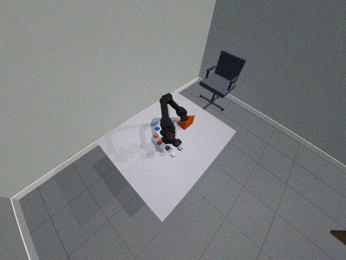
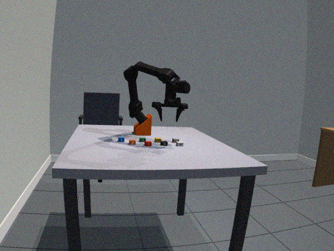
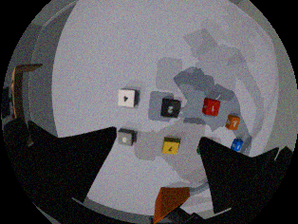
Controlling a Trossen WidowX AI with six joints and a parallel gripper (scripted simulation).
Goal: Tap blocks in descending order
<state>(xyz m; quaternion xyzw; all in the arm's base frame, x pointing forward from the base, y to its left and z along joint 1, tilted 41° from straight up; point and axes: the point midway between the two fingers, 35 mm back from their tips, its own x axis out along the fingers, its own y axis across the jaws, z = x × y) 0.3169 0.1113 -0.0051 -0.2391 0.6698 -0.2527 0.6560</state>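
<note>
Now: the orange block 1 cm behind my gripper tip, 19 cm to the right of it and 12 cm below it. From my gripper tip the other things lie so: yellow block 8 cm behind, 4 cm to the right, 12 cm below; black block 2 cm to the right, 12 cm below; white block 1 cm ahead, 6 cm to the left, 12 cm below.
</note>
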